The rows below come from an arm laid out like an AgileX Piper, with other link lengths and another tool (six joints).
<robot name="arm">
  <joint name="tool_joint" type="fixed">
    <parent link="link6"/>
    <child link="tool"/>
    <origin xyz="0.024 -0.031 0.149" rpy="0 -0.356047 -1.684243"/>
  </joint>
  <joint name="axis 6" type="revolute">
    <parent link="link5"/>
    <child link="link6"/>
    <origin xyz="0 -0.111 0" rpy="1.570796 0 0"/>
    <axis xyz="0 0 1"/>
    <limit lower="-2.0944" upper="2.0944"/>
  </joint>
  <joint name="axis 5" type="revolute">
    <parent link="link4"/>
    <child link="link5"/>
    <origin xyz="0 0 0" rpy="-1.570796 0 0"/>
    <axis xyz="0 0 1"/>
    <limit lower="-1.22" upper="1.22"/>
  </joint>
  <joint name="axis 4" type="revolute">
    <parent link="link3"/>
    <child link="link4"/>
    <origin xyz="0.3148 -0.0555 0" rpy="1.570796 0 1.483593"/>
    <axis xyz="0 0 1"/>
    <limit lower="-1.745" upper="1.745"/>
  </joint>
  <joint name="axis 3" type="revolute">
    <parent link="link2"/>
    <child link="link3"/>
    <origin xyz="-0.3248 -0.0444 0" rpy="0 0 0"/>
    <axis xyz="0 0 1"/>
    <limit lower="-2.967" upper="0"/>
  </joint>
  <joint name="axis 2" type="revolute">
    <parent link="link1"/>
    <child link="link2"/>
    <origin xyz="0 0 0" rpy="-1.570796 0 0"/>
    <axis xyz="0 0 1"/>
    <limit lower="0" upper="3.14"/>
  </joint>
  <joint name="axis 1" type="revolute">
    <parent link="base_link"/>
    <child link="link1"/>
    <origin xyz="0 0 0.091" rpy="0 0 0"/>
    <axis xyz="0 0 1"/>
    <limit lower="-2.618" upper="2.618"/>
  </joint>
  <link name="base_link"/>
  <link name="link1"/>
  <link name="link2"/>
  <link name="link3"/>
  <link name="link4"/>
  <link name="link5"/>
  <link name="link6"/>
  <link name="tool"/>
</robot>
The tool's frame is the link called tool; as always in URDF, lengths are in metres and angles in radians.
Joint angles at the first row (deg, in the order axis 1, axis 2, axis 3, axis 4, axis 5, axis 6):
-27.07, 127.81, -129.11, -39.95, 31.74, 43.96
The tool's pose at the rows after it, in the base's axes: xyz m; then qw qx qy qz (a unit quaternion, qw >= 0):
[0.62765 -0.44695 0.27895 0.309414 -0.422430 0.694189 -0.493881]
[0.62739 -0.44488 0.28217 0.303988 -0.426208 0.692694 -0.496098]
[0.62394 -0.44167 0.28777 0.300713 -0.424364 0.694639 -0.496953]
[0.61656 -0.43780 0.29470 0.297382 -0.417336 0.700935 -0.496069]
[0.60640 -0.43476 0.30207 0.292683 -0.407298 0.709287 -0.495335]
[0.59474 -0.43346 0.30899 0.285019 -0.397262 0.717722 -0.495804]
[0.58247 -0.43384 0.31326 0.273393 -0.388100 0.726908 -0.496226]
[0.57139 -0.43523 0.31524 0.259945 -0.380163 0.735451 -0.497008]
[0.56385 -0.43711 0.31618 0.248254 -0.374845 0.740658 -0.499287]
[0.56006 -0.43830 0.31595 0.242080 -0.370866 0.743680 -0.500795]
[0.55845 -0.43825 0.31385 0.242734 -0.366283 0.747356 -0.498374]
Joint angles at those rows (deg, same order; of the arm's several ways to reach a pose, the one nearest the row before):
-26.81, 128.15, -129.40, -40.85, 31.89, 43.52
-26.47, 128.00, -129.52, -41.57, 32.36, 43.37
-26.13, 127.34, -129.43, -41.95, 33.41, 43.57
-25.79, 126.24, -129.17, -42.11, 35.23, 44.02
-25.52, 124.96, -128.80, -42.43, 37.39, 44.76
-25.36, 123.73, -128.38, -43.09, 39.58, 45.54
-25.27, 122.77, -127.98, -44.03, 41.84, 46.24
-25.20, 122.17, -127.70, -45.19, 43.94, 46.93
-25.14, 121.94, -127.55, -46.48, 45.35, 47.62
-25.09, 121.91, -127.48, -47.30, 46.11, 48.23
-25.13, 121.91, -127.46, -47.05, 46.56, 48.57

